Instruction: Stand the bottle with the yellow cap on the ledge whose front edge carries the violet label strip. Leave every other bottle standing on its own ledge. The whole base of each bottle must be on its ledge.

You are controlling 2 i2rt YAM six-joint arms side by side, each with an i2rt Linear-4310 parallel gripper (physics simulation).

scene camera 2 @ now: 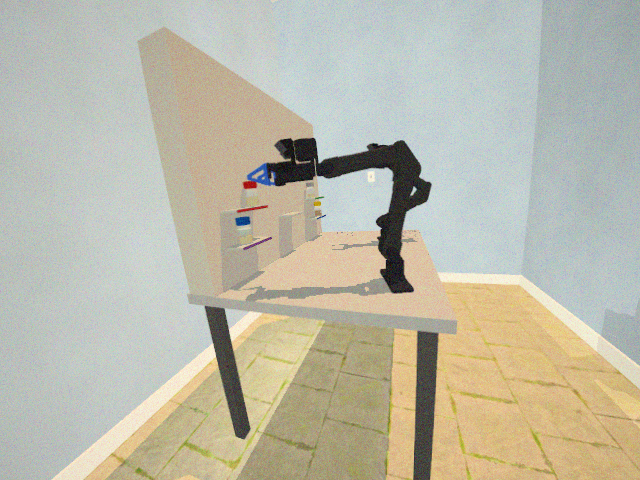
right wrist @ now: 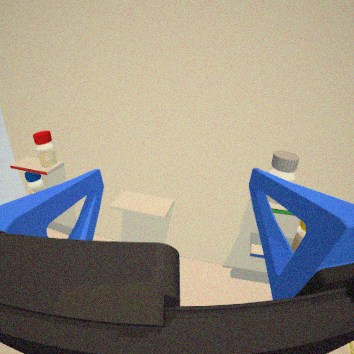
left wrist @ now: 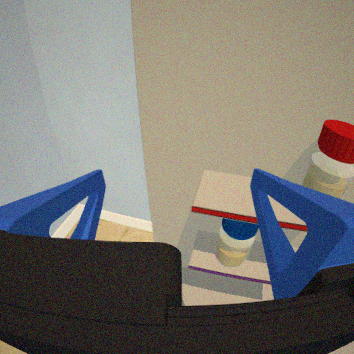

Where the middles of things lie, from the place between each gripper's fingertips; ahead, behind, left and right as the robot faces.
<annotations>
Now: left hand 190 mm above the blue-capped bottle (left wrist: pixel 235 238), 110 mm short of it and 70 mm to the left of it. The rest, counted from my left hand: grey-capped bottle (right wrist: pixel 283 162): 840 mm to the right, 50 mm below, 30 mm ahead.
The grey-capped bottle lies 300 mm ahead of my right hand, 170 mm to the right of it and 140 mm below it. The rest, counted from my right hand: blue-capped bottle (590 mm to the left, 380 mm ahead, 280 mm below).
</annotations>
